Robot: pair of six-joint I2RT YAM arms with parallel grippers.
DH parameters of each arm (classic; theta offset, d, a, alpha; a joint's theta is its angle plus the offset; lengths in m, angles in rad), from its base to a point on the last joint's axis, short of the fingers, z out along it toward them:
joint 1: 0 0.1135 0.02 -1.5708
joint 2: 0 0 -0.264 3.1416
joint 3: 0.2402 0 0.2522 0
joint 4: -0.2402 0 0.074 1.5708
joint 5: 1.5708 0 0 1.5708
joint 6: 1.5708 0.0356 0 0
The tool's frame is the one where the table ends.
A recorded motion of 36 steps. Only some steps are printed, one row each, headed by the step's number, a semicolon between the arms.
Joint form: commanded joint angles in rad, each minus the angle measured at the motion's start. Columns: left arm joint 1, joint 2, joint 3, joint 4, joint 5, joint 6; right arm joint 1, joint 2, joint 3, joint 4, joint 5, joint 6.
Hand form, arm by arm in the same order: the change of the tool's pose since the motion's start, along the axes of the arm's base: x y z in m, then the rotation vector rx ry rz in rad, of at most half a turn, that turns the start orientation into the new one. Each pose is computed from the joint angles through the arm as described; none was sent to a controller.
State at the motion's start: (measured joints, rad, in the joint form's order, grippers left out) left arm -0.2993 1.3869 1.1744 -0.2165 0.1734 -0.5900; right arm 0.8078 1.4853 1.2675 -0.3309 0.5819 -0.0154
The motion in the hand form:
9: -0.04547 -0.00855 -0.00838 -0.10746 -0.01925 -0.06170; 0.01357 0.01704 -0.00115 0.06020 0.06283 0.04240
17: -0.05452 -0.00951 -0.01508 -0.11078 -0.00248 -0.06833; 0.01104 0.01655 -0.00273 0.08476 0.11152 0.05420
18: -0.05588 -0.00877 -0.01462 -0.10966 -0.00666 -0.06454; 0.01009 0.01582 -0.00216 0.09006 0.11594 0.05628
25: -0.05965 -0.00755 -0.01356 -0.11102 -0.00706 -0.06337; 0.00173 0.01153 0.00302 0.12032 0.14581 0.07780
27: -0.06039 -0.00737 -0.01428 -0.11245 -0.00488 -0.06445; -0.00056 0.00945 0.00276 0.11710 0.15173 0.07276
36: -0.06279 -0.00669 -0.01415 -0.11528 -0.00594 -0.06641; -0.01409 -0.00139 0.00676 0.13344 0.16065 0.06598
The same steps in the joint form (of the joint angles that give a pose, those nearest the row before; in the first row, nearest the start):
9: -0.0731 -0.1673 -0.1829 0.0866 0.0261 -0.0938; -0.0016 0.0840 0.0893 -0.0354 -0.0837 0.0583
17: -0.0889 -0.1978 -0.2236 0.0847 0.0214 -0.1050; -0.0009 0.0821 0.0949 -0.0781 -0.1226 0.0991
18: -0.0888 -0.2047 -0.2272 0.0846 0.0169 -0.1042; -0.0009 0.0778 0.0936 -0.0826 -0.1282 0.1041
25: -0.0902 -0.2210 -0.2332 0.0754 0.0149 -0.1062; 0.0044 0.0458 0.0878 -0.1190 -0.1658 0.1323
27: -0.0904 -0.2239 -0.2372 0.0755 0.0166 -0.1078; 0.0054 0.0365 0.0808 -0.1303 -0.1625 0.1374
36: -0.0912 -0.2344 -0.2438 0.0739 0.0184 -0.1096; 0.0128 -0.0260 0.0415 -0.1593 -0.1612 0.1627

